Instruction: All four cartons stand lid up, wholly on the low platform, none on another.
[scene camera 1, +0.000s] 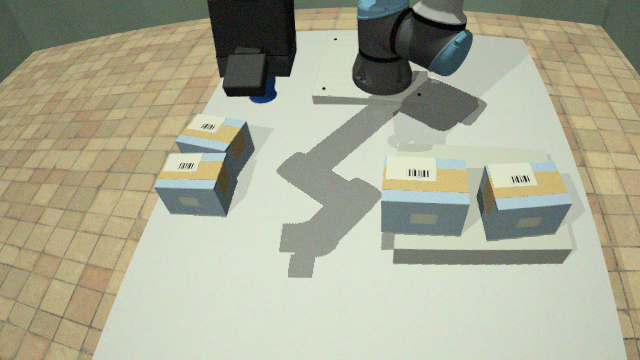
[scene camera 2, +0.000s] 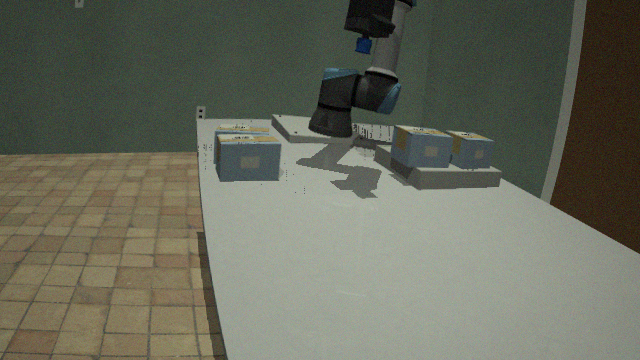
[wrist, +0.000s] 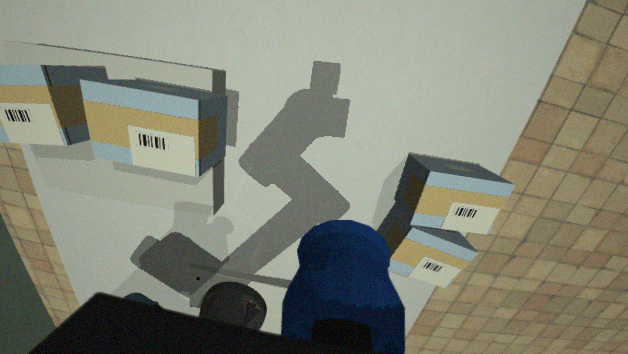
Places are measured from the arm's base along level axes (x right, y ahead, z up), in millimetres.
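Where they show: hand, its tool point: (scene camera 2: 362, 52) (wrist: 342, 258); arm's base, origin of its link: (scene camera 1: 382, 76) (scene camera 2: 329, 131) (wrist: 236, 305).
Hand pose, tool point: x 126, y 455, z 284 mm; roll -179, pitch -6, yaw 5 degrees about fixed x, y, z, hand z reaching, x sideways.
Each offset is from my tool point to the top centre of the thing. Level surfaces: height alone.
Two lid-up cartons stand on the low platform @[dx -328, dy -70, dz -260 mm] (scene camera 1: 480, 256) (scene camera 2: 455, 178). The left one @[dx -215, dy -24, dz -176 mm] (scene camera 1: 425, 216) (scene camera 2: 421, 150) (wrist: 145, 120) juts a little past the platform's left edge. The right one @[dx -389, dy -22, dz -176 mm] (scene camera 1: 530, 217) (scene camera 2: 472, 152) (wrist: 30, 95) is slightly turned, with a gap between them. Two more stand lid up on the table at the left: a front carton @[dx +224, dy -66, dz -224 mm] (scene camera 1: 192, 192) (scene camera 2: 250, 162) (wrist: 462, 195) and a back carton @[dx +220, dy -179, dz -224 mm] (scene camera 1: 215, 135) (wrist: 432, 255), close together. My gripper (scene camera 1: 263, 94) (scene camera 2: 363, 46) (wrist: 345, 250), a blue suction cup, hangs high near the arm's base, holding no carton.
The arm's base plate (scene camera 1: 340, 99) (scene camera 2: 285, 131) lies at the back of the white table @[dz -308 mm] (scene camera 1: 320, 320) (scene camera 2: 380, 280). The two table cartons are near the table's left edge. The arm's shadow falls between them and the platform.
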